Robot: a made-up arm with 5 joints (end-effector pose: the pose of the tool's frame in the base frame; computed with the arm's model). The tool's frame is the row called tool.
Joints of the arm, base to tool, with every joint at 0 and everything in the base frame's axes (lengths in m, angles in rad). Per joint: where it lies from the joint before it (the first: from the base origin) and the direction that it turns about. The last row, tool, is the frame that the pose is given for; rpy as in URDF.
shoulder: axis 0 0 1 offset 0 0 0.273
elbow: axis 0 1 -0.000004 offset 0 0 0
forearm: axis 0 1 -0.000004 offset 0.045 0 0.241
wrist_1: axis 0 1 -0.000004 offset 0.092 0 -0.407
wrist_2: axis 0 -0.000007 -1 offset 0.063 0 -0.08
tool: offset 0 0 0 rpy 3.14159 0 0
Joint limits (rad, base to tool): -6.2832..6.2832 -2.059..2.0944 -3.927..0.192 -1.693..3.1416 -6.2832..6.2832
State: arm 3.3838 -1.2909 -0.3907 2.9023 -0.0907
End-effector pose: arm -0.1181 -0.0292 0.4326 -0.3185 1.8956 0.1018
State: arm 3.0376 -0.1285 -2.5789 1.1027 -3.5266
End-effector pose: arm -0.1783 0.0186 0.9914 -1.9509 -0.2759 1.9777
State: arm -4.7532 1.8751 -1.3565 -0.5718 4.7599
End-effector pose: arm 0.0066 0.1616 -0.3178 -0.1386 -3.1372 -0.0835
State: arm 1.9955 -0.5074 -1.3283 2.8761 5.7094
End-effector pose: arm -0.1046 0.2313 0.6060 0.6424 2.1833 -0.9879
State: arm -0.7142 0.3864 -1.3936 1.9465 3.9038
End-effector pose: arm 0.3765 -0.3264 0.2415 -1.4821 -1.6291 0.0268
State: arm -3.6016 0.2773 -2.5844 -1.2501 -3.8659
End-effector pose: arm -0.2322 0.1150 0.8817 0.4849 0.0645 1.9249
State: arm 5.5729 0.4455 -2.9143 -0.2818 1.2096
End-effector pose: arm 0.2262 -0.1946 0.9447 -0.3046 0.4350 -2.5983
